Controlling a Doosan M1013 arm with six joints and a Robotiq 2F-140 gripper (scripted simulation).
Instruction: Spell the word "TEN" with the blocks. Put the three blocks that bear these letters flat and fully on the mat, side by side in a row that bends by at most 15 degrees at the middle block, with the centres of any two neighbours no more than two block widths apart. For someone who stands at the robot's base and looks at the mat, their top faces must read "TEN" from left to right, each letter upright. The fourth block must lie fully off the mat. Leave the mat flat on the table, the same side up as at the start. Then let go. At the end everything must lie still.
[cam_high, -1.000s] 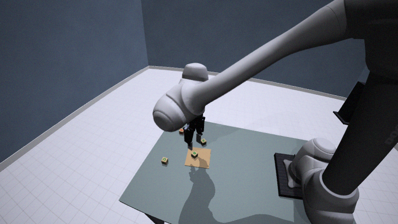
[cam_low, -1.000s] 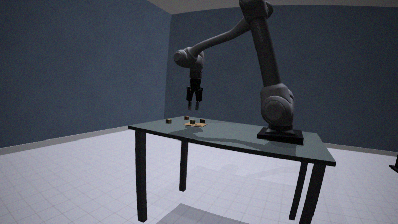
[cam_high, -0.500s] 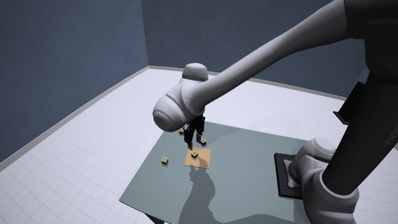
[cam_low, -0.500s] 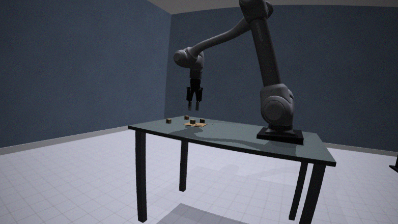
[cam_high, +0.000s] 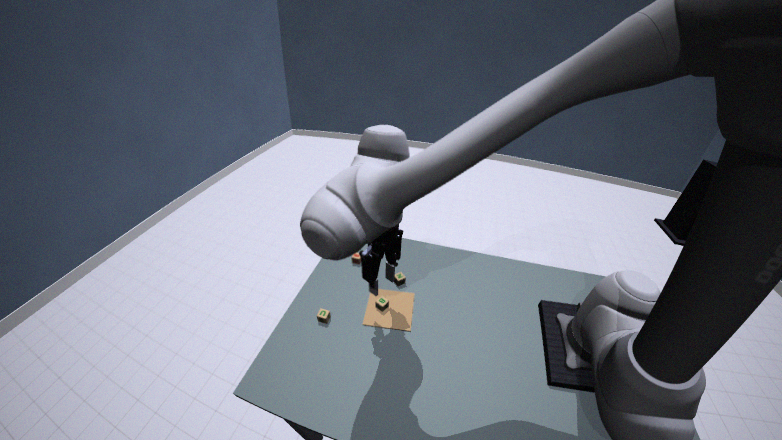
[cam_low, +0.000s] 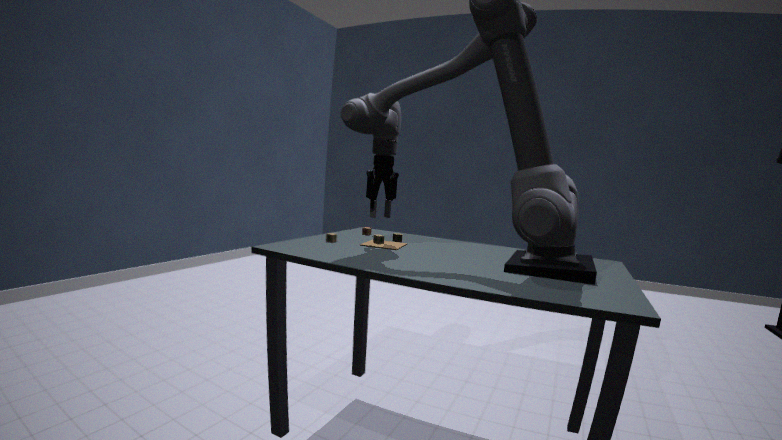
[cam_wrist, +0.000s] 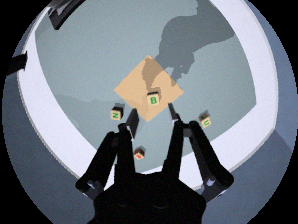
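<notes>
Now: hand 110 mm above the block. Round my hand: tan mat: 130 mm below, 30 mm behind.
</notes>
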